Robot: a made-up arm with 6 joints. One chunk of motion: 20 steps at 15 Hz.
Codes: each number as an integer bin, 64 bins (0 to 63) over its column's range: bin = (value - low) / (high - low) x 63, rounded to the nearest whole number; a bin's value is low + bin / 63 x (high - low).
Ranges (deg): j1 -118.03..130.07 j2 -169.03..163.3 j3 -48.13..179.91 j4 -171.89..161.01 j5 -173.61..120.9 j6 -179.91..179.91
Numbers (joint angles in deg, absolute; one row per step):
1: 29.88 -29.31 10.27 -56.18 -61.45 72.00
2: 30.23 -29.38 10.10 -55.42 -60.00 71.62
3: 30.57 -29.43 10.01 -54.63 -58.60 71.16
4: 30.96 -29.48 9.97 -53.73 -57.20 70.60
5: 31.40 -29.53 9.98 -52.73 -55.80 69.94
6: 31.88 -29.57 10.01 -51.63 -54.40 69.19
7: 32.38 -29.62 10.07 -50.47 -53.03 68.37
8: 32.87 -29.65 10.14 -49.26 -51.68 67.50
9: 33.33 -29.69 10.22 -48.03 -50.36 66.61
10: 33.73 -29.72 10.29 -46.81 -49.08 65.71
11: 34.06 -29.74 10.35 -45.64 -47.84 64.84
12: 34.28 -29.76 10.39 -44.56 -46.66 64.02
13: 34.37 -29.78 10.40 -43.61 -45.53 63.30
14: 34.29 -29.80 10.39 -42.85 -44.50 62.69
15: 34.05 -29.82 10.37 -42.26 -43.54 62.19
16: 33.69 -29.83 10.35 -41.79 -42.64 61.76
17: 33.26 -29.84 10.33 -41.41 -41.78 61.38
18: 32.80 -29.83 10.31 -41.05 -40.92 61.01
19: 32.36 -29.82 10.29 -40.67 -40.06 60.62
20: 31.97 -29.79 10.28 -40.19 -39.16 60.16
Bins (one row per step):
1: 38 26 16 22 24 44
2: 38 26 16 22 24 44
3: 38 26 16 22 25 44
4: 38 26 16 22 25 44
5: 38 26 16 23 25 44
6: 38 26 16 23 26 44
7: 38 26 16 23 26 43
8: 38 26 16 23 26 43
9: 38 26 16 23 26 43
10: 39 26 16 24 27 43
11: 39 26 16 24 27 43
12: 39 26 16 24 27 43
13: 39 26 16 24 27 43
14: 39 26 16 24 28 42
15: 39 26 16 25 28 42
16: 39 26 16 25 28 42
17: 38 26 16 25 28 42
18: 38 26 16 25 28 42
19: 38 26 16 25 29 42
20: 38 26 16 25 29 42

